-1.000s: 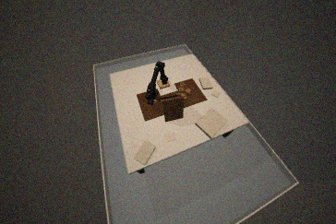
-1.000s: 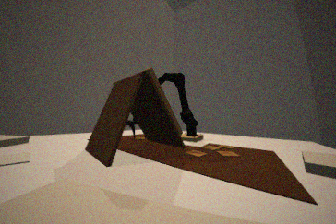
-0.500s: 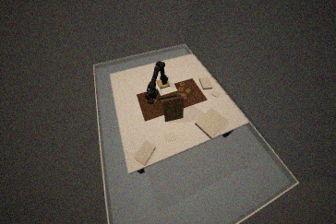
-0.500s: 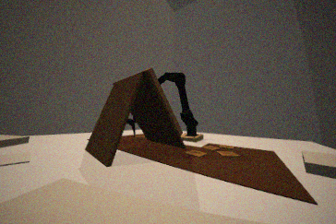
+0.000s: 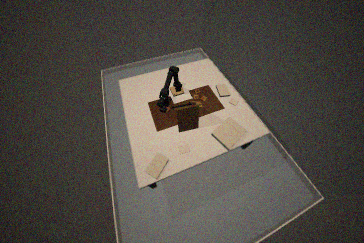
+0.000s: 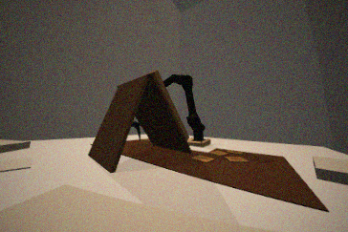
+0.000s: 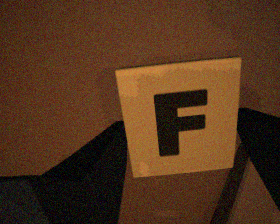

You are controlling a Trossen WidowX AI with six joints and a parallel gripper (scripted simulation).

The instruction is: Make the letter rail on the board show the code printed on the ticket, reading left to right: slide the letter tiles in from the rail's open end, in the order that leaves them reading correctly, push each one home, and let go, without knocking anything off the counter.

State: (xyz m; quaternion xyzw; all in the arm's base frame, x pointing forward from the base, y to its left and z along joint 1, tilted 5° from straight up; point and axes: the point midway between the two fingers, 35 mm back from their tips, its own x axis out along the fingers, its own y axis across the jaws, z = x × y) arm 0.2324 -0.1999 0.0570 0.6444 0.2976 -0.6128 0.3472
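Now: gripper tip 120 mm to the right of the white ticket, 70 mm below it and 50 mm short of it. Round my gripper tip: pale slip: 460 mm ahead, 50 mm to the left, 20 mm below; brown mat: 220 mm to the left, 30 mm behind, 20 mm below.
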